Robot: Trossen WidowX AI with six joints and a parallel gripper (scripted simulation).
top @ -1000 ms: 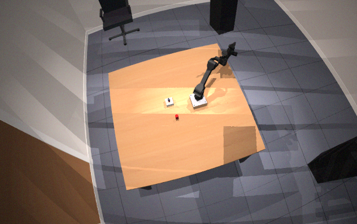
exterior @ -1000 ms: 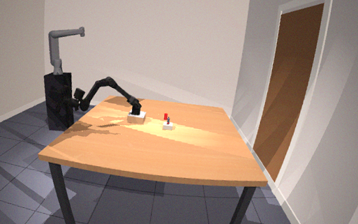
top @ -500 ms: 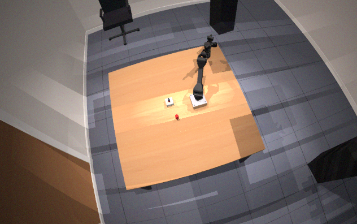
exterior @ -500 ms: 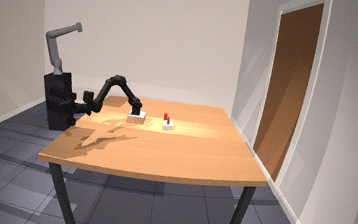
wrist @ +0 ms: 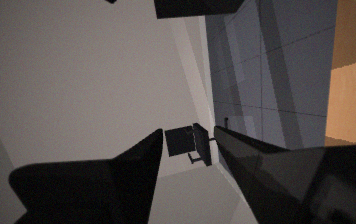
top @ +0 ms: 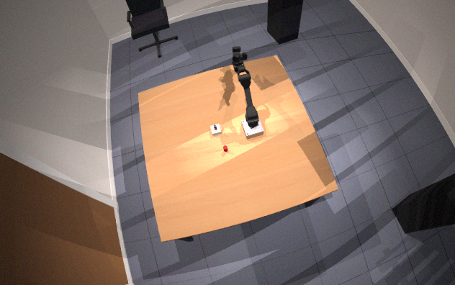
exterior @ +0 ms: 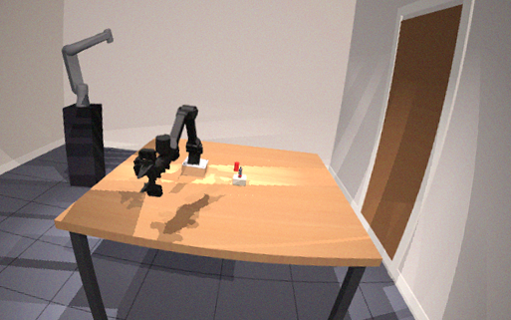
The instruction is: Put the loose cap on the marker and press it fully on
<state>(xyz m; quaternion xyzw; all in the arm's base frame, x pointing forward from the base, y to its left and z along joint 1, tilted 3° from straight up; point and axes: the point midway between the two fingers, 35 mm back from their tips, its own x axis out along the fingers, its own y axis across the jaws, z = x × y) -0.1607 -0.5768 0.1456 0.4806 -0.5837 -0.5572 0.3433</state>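
My gripper tip is now 420 mm short of the red cap, 680 mm to the right of it and 180 mm above it. The rest, counted from my gripper tip: holder block: 420 mm ahead, 510 mm to the left, 190 mm below.
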